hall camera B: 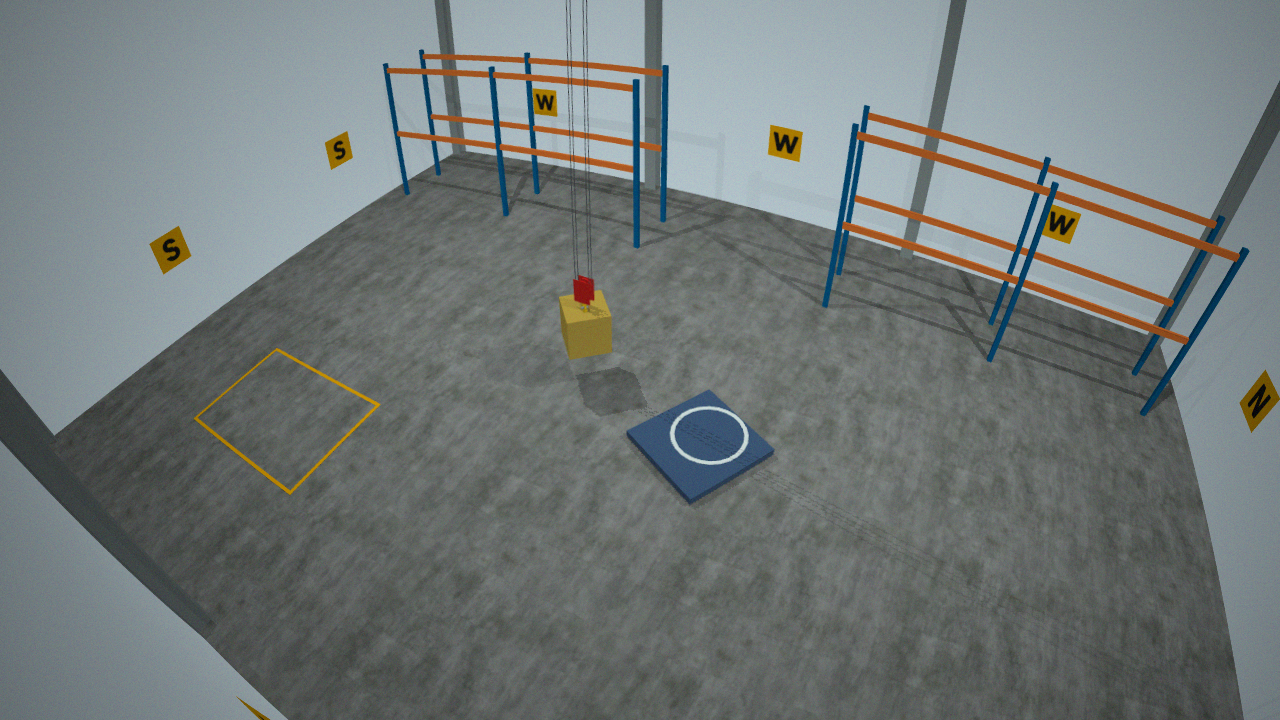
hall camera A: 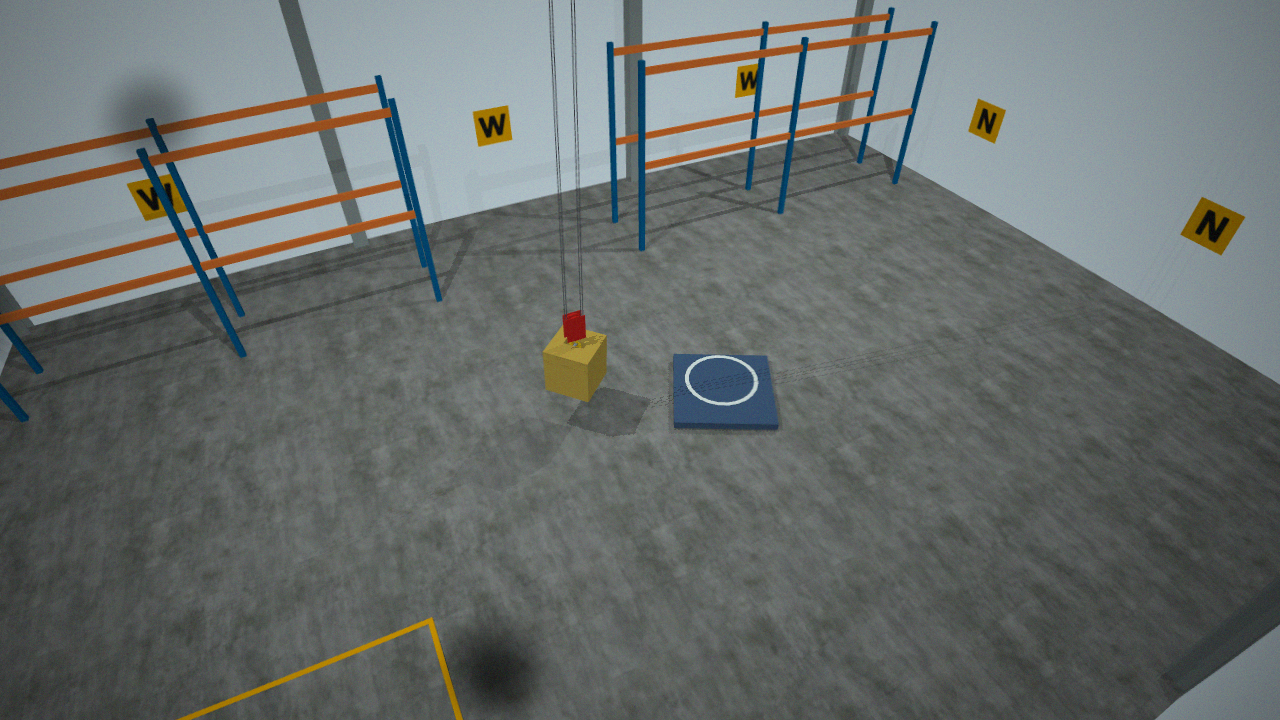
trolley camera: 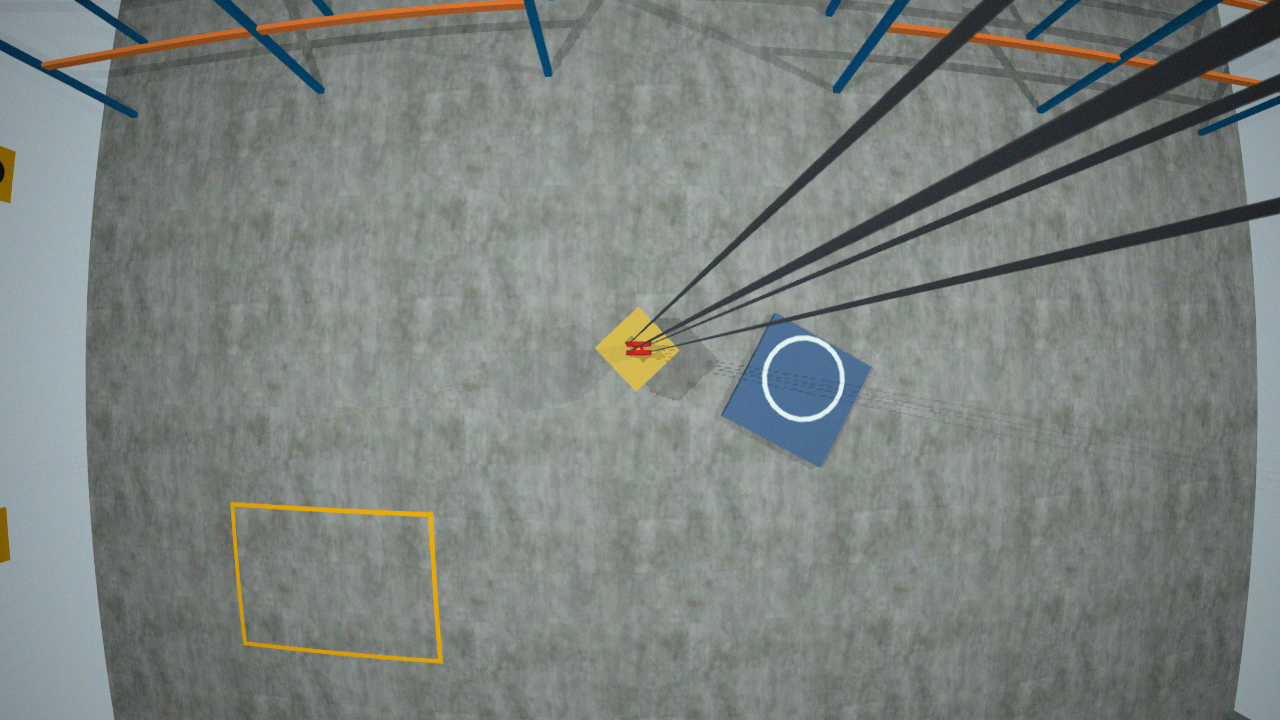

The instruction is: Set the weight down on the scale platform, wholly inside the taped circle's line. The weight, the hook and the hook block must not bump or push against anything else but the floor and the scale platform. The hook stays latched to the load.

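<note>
The yellow weight (hall camera A: 565,374) (hall camera B: 587,336) (trolley camera: 637,376) hangs upright above the floor, its shadow lying apart from it on the floor. My hook (hall camera A: 579,343) (hall camera B: 584,308) (trolley camera: 638,348), small under the red hook block (hall camera A: 573,326) (hall camera B: 583,289), is shut on the weight's top. The blue scale platform (hall camera A: 689,418) (hall camera B: 693,483) (trolley camera: 810,445) lies to the right of the weight in hall camera A and the trolley view, and to its lower right in hall camera B. The white taped circle (hall camera A: 721,403) (hall camera B: 708,462) (trolley camera: 764,377) is on the platform. The weight is outside the circle and beside the platform.
One blue and orange rack (hall camera A: 191,253) (hall camera B: 636,205) (trolley camera: 539,37) stands by the W wall towards the S side, another rack (hall camera A: 641,161) (hall camera B: 1023,274) (trolley camera: 870,44) towards the N side. A yellow floor rectangle (hall camera A: 305,669) (hall camera B: 327,377) (trolley camera: 331,509) lies away from the platform.
</note>
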